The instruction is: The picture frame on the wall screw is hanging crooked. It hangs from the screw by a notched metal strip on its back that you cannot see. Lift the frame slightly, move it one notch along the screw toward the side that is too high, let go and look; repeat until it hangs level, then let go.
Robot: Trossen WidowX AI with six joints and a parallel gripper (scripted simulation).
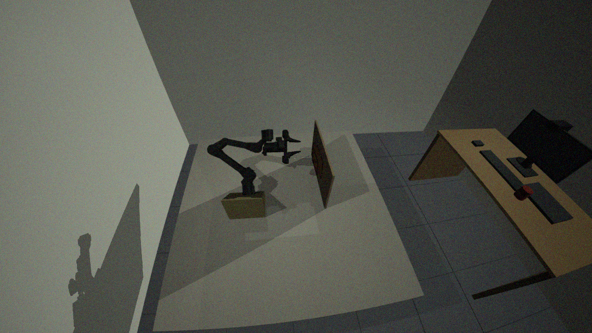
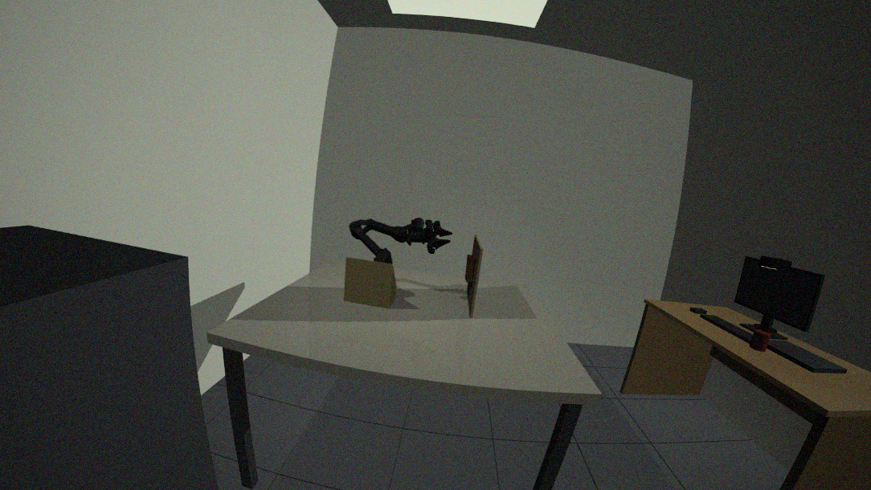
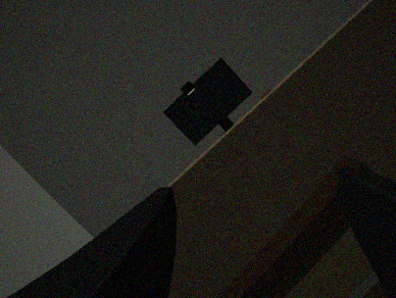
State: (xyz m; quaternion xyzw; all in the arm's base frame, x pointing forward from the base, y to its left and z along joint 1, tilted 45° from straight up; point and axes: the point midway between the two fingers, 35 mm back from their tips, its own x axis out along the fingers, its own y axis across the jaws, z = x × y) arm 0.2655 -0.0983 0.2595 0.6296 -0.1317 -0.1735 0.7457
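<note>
The picture frame is 15 cm below my gripper tip and 12 cm ahead of it. The rest, counted from my gripper tip: tan wall panel (16 cm below, 13 cm ahead, 1 cm to the right).
</note>
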